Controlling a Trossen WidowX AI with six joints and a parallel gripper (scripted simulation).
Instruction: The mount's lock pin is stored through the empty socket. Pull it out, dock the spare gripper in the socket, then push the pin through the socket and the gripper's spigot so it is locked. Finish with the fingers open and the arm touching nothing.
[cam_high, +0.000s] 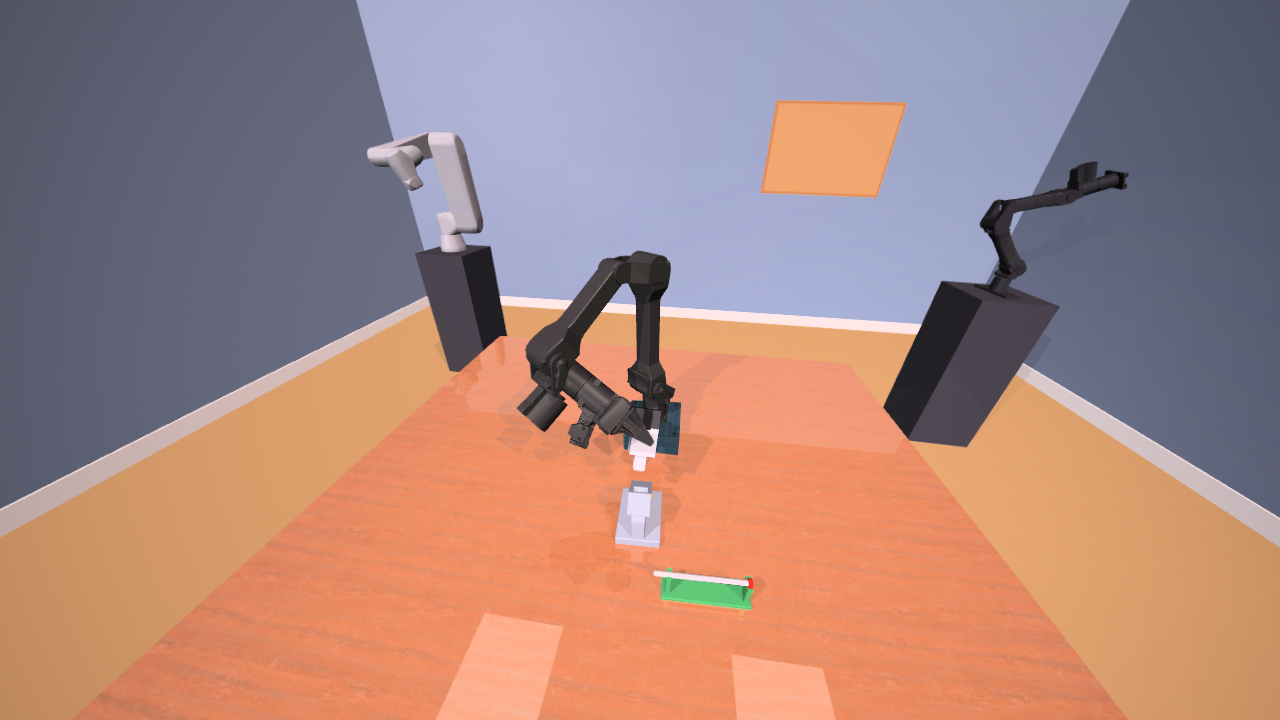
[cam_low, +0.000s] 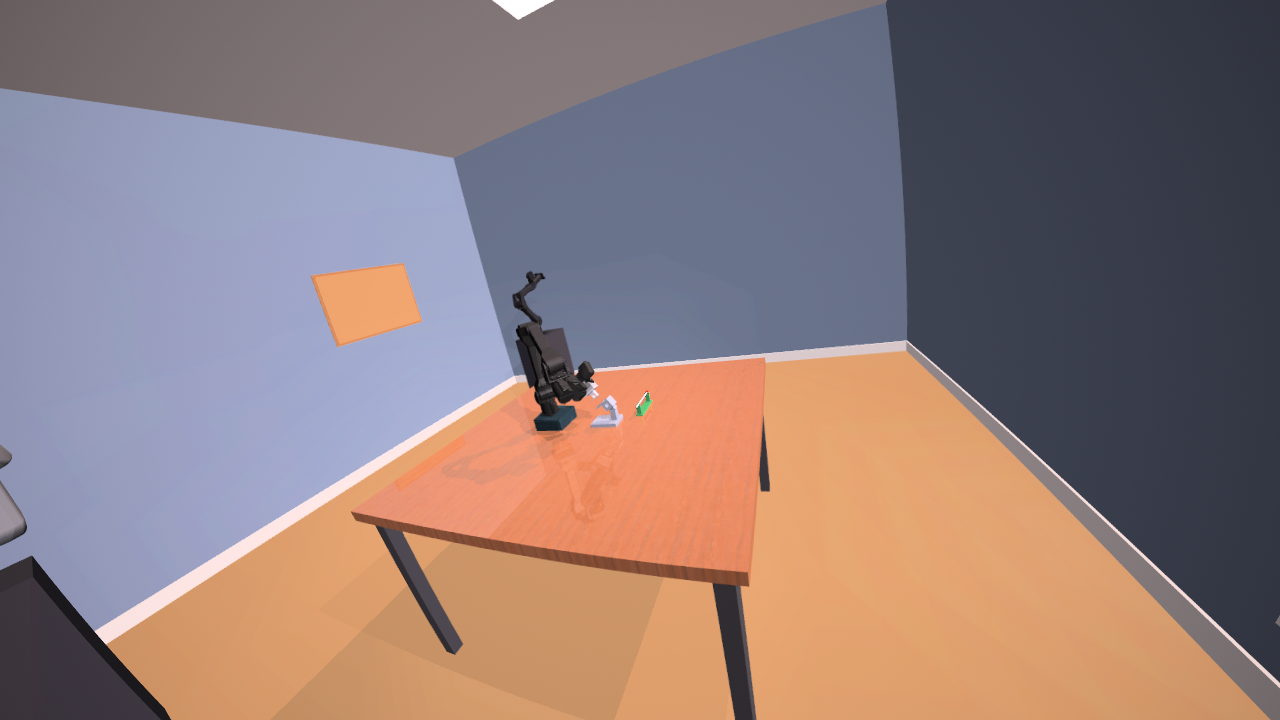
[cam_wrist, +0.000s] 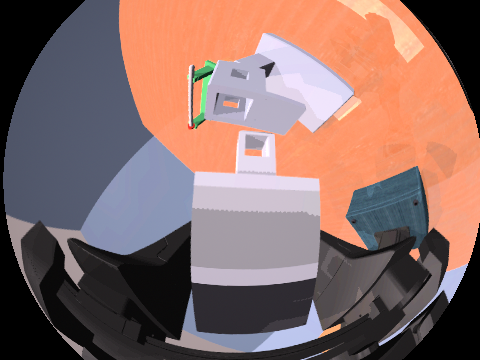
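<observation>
Right now the green stand is 160 mm ahead of my gripper tip, 120 mm to the left of it and 130 mm below it. The rest, counted from my gripper tip: mount (60 mm ahead, 100 mm below); then spare gripper (10 mm to the right).
</observation>
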